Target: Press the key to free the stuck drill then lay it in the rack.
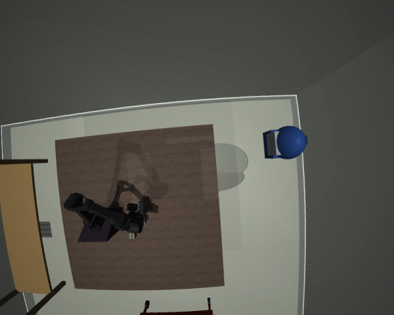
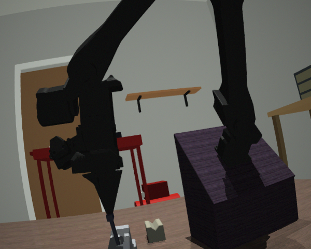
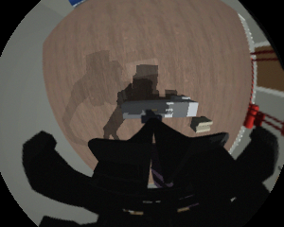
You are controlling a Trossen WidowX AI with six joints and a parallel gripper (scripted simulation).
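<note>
Now: gripper tip 3 cm above the dark key. Also, from my gripper tip: v-notched rack (19 cm to the right, 10 cm below, 10 cm behind); drill (7 cm below, 5 cm to the right, 1 cm behind).
</note>
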